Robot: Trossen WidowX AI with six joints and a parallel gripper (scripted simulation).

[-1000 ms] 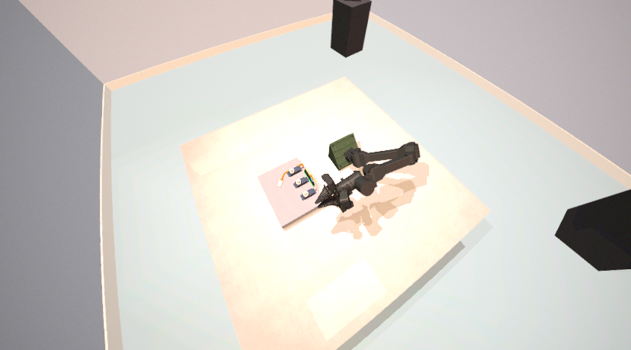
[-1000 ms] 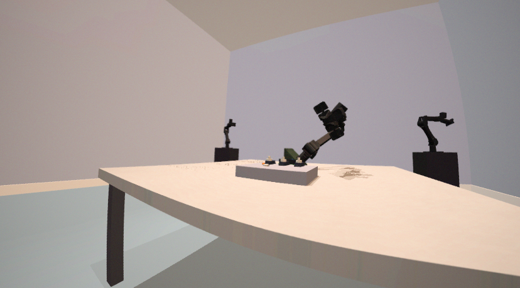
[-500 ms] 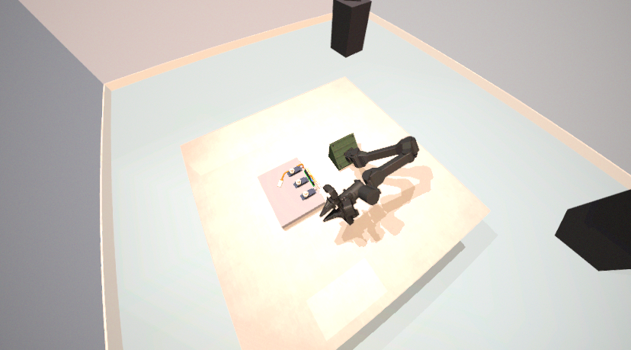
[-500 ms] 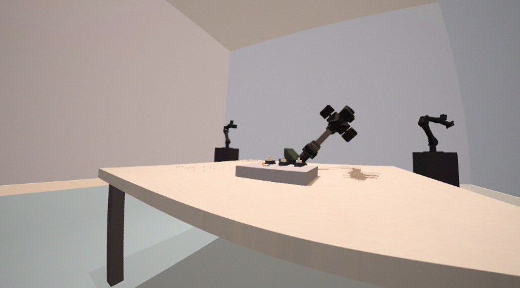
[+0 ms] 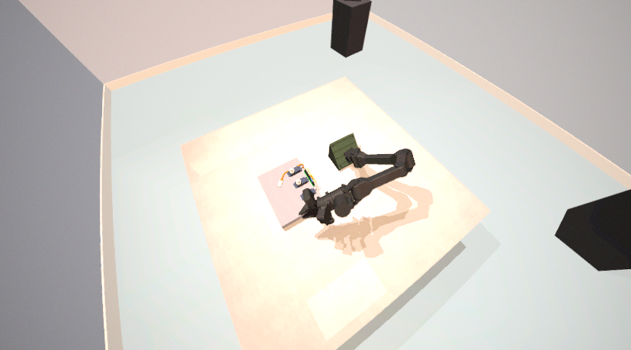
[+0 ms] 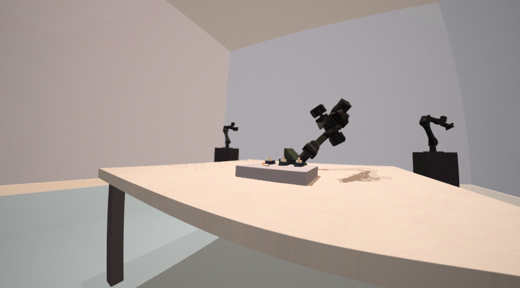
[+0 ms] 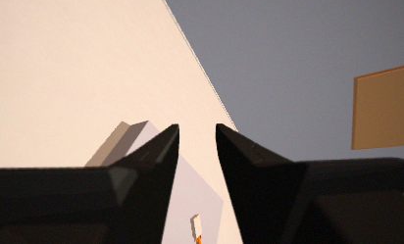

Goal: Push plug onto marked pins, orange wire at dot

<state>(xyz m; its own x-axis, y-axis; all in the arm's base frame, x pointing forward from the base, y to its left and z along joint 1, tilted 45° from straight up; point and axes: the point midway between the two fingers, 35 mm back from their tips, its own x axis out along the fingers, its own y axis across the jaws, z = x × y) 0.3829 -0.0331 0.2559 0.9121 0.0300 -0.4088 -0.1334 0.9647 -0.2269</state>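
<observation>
The blue band lies 16 cm behind my gripper tip, 15 cm to the right of it and 12 cm below it. The rest, counted from my gripper tip: grey holder: 19 cm to the right, 17 cm below, 1 cm behind; then white dot: 16 cm behind, 14 cm to the right, 12 cm below; then black pin header: 17 cm to the right, 17 cm behind, 13 cm below.
</observation>
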